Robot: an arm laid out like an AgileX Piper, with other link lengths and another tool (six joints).
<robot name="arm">
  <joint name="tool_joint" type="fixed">
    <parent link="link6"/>
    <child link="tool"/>
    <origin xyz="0.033 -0.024 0.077" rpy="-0.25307 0 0.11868"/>
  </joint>
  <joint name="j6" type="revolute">
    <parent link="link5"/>
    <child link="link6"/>
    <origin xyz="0 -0.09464 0" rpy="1.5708 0 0"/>
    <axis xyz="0 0 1"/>
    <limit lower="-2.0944" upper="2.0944"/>
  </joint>
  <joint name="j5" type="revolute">
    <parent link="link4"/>
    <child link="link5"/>
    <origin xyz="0 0 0" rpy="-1.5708 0 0"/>
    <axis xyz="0 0 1"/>
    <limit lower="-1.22" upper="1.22"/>
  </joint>
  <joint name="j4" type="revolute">
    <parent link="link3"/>
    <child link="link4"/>
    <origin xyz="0.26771 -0.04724 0" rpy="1.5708 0 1.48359"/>
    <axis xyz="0 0 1"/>
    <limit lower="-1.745" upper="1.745"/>
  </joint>
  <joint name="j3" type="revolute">
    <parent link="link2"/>
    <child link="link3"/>
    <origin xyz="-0.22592 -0.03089 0"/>
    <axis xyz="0 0 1"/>
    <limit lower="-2.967" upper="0"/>
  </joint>
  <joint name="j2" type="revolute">
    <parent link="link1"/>
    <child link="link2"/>
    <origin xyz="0 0 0" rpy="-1.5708 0 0"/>
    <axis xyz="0 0 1"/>
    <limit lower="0" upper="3.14"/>
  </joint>
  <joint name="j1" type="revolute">
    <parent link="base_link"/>
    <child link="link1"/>
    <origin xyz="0 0 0.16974"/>
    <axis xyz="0 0 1"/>
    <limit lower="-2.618" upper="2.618"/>
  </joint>
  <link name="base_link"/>
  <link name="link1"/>
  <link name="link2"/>
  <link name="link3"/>
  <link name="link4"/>
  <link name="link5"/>
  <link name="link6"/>
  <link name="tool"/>
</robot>
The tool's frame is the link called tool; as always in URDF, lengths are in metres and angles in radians.
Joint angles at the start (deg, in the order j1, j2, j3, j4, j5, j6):
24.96, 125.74, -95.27, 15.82, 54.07, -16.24
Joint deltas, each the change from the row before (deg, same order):
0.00, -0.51, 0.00, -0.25, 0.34, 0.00
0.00, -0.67, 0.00, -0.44, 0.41, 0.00
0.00, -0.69, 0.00, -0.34, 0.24, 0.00
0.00, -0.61, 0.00, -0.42, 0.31, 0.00
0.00, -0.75, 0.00, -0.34, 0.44, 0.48
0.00, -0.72, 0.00, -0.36, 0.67, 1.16
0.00, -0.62, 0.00, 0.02, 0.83, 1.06
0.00, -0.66, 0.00, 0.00, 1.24, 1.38
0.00, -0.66, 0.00, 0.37, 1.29, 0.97
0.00, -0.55, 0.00, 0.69, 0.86, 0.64
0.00, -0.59, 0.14, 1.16, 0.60, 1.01
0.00, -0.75, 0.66, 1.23, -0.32, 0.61
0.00, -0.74, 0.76, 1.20, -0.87, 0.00
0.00, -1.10, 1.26, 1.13, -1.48, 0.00
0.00, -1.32, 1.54, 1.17, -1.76, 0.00
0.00, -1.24, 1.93, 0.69, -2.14, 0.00
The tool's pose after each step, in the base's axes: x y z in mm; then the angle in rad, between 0 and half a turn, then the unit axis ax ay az. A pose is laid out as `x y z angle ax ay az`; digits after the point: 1 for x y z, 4 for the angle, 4 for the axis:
373.6 185.3 67.7 3.0497 -0.2344 0.9397 0.2490
374.0 184.3 72.4 3.0452 -0.2377 0.9395 0.2466
374.7 183.6 77.4 3.0376 -0.2405 0.9392 0.2451
375.2 182.7 81.7 3.0323 -0.2435 0.9390 0.2428
375.0 182.0 87.1 3.0271 -0.2423 0.9396 0.2416
373.6 181.1 92.2 3.0262 -0.2353 0.9416 0.2408
371.3 181.0 96.5 3.0303 -0.2272 0.9432 0.2423
367.6 180.4 101.1 3.0408 -0.2166 0.9454 0.2436
363.5 180.7 105.8 3.0529 -0.2080 0.9464 0.2471
360.4 182.0 109.8 3.0603 -0.2009 0.9464 0.2530
356.7 184.8 113.7 3.0660 -0.1887 0.9462 0.2628
354.0 187.7 116.3 3.0622 -0.1788 0.9452 0.2732
352.9 190.7 118.3 3.0504 -0.1739 0.9431 0.2833
352.1 193.3 120.6 3.0301 -0.1685 0.9411 0.2931
351.2 195.7 123.2 3.0060 -0.1625 0.9389 0.3033
350.3 196.3 123.3 2.9817 -0.1570 0.9380 0.3090

